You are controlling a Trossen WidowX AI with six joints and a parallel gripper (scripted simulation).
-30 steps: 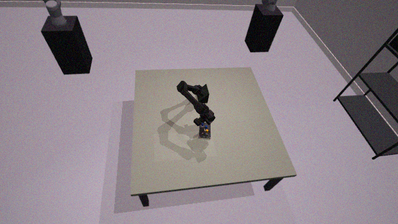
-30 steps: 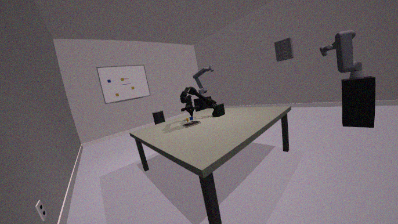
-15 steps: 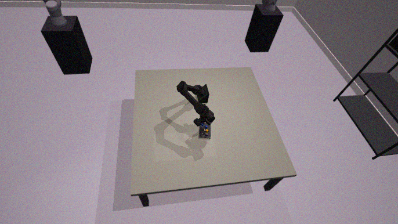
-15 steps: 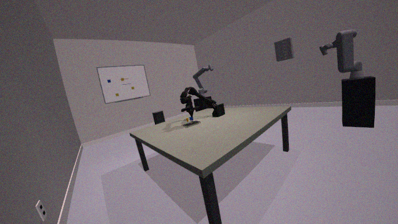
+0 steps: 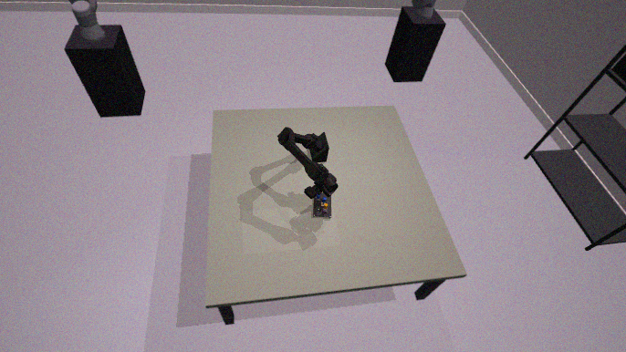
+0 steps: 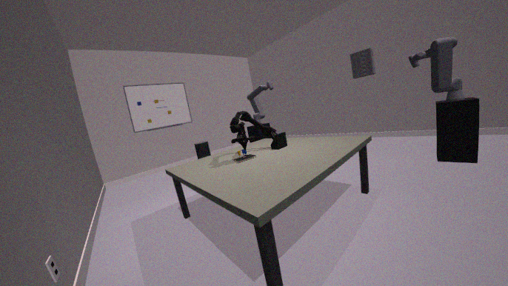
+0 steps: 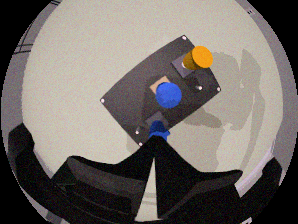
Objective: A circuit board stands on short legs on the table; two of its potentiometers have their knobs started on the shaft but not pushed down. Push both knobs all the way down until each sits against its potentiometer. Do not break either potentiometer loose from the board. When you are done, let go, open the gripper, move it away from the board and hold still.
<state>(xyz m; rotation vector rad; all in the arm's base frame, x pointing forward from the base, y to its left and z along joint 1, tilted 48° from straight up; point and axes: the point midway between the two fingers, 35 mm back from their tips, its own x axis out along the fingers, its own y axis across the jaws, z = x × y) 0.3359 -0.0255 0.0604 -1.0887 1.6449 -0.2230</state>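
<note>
The blue knob lies 10 mm below my gripper tip. The rest, counted from my gripper tip: orange knob 80 mm ahead, 20 mm to the left, 10 mm below.
</note>
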